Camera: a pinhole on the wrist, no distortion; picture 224 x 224 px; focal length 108.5 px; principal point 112.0 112.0 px. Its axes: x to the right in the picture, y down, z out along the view. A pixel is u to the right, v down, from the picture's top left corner.
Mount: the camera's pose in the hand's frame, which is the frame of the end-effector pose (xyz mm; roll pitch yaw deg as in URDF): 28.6 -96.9 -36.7 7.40 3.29 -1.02
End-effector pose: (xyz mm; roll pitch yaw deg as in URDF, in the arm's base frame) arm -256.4 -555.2 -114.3 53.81 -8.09 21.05
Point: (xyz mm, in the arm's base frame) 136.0 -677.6 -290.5
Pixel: outside the picture
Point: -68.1 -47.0 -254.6
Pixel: behind the camera
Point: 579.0 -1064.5 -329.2
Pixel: 206.6 16.4
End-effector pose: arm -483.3 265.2 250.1 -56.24 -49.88 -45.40
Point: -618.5 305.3 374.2
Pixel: 91.8 17.3
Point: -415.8 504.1 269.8
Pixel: 64.2 181.3
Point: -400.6 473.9 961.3
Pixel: 197.1 82.5
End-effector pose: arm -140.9 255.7 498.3 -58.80 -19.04 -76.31
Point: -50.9 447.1 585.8
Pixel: 22.1 150.9
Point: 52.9 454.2 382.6
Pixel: outside the picture
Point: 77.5 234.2 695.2
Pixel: 143.8 151.2
